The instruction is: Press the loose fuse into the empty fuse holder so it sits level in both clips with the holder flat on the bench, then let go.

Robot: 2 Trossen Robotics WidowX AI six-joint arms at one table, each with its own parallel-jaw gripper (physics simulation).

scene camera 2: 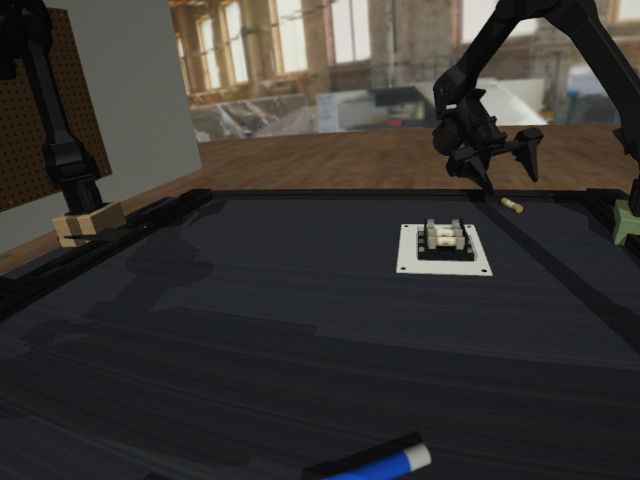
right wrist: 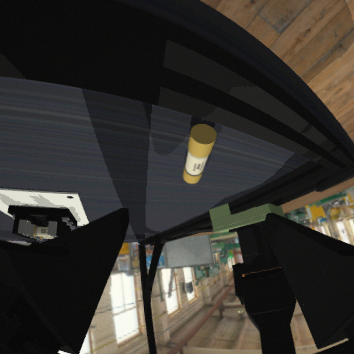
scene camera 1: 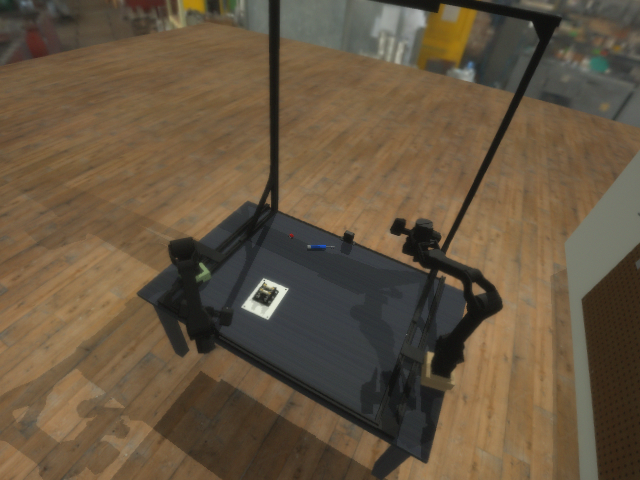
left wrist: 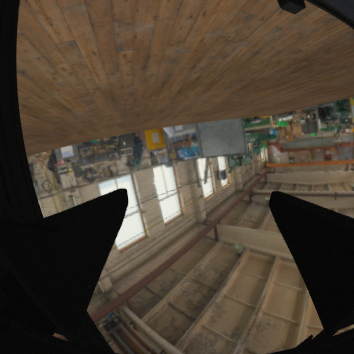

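Seen in the pictures: left gripper, fingertip midpoint: [scene camera 1: 413, 222] [left wrist: 200, 197]; right gripper, fingertip midpoint: [scene camera 2: 515, 187] [right wrist: 198, 218] [scene camera 1: 210, 307]; left arm's base, origin of the base link: [scene camera 2: 86, 210] [scene camera 1: 441, 367]; right arm's base, origin of the base link: [right wrist: 251, 225].
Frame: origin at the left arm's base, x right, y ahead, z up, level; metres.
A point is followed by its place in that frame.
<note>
The loose fuse [scene camera 2: 511, 205] @[x -0.031, y 0.868, z -0.053 m] [right wrist: 200, 154] @[x -0.054, y 0.867, z -0.049 m], gold-capped with a white band, lies on its side on the dark bench, right of and behind the holder in scene camera 2. The black fuse holder [scene camera 1: 265, 294] @[x 0.123, y 0.708, z -0.051 m] [scene camera 2: 445, 254] @[x 0.165, y 0.701, z -0.051 m] sits on a white plate [scene camera 1: 265, 312] @[x 0.049, y 0.677, z -0.061 m] [scene camera 2: 408, 258] @[x 0.155, y 0.650, z -0.061 m] [right wrist: 70, 197] @[x 0.047, y 0.767, z -0.060 m]. Two fuses sit in its nearer clips in scene camera 2; the rear clip pair looks empty. My right gripper [scene camera 2: 512, 186] @[x -0.029, y 0.870, z -0.018 m] [right wrist: 198, 218] @[x -0.029, y 0.870, z -0.018 m] is open and empty, above the loose fuse and apart from it. My left gripper [left wrist: 200, 197] @[x 0.444, y 0.203, z 0.245 m] is open and empty, raised far from the holder.
A blue screwdriver [scene camera 1: 316, 247] @[x 0.466, y 0.588, z -0.053 m] [scene camera 2: 372, 467] @[x 0.471, y 0.593, z -0.049 m], a small red item [scene camera 1: 291, 236] @[x 0.501, y 0.728, z -0.059 m] and a small black block [scene camera 1: 348, 236] @[x 0.565, y 0.455, z -0.022 m] are toward the far edge in scene camera 1. A green block [scene camera 2: 627, 225] @[x 0.138, y 0.971, z -0.031 m] [right wrist: 245, 217] @[x 0.079, y 0.993, z -0.032 m] and a tan block [scene camera 1: 436, 381] @[x -0.050, y 0.011, z -0.011 m] [scene camera 2: 93, 224] @[x 0.046, y 0.049, z -0.018 m] are at the arm bases. Black frame posts [scene camera 1: 273, 103] @[x 0.636, y 0.874, z 0.528 m] rise beside the table.
</note>
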